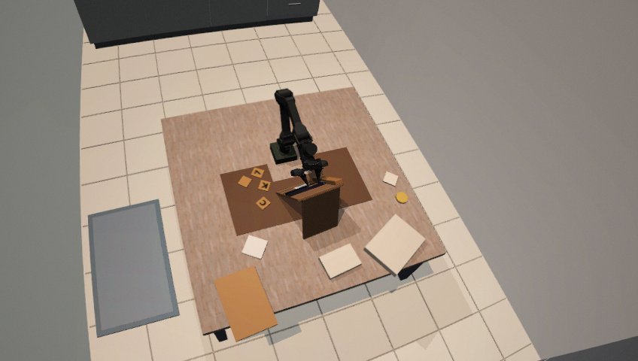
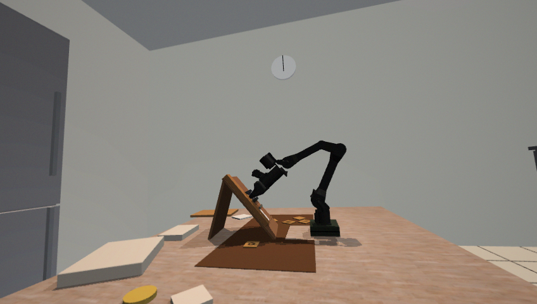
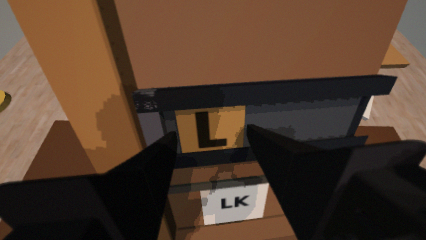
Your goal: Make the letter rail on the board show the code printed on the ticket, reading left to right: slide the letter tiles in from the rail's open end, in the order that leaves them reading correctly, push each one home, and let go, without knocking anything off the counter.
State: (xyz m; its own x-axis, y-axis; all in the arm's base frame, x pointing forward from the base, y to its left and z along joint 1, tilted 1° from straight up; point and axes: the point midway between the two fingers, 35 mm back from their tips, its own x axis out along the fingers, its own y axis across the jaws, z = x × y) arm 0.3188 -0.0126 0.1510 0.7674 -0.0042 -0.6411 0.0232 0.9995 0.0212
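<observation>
The white ticket lies 60 mm behind my gripper tip, 20 mm to the right of it and 90 mm below it. The rest, counted from my gripper tip: c tile (90 mm behind, 230 mm to the right, 170 mm below); cream slab (370 mm ahead, 20 mm to the right, 160 mm below); small white card (60 mm ahead, 510 mm to the left, 170 mm below).
</observation>
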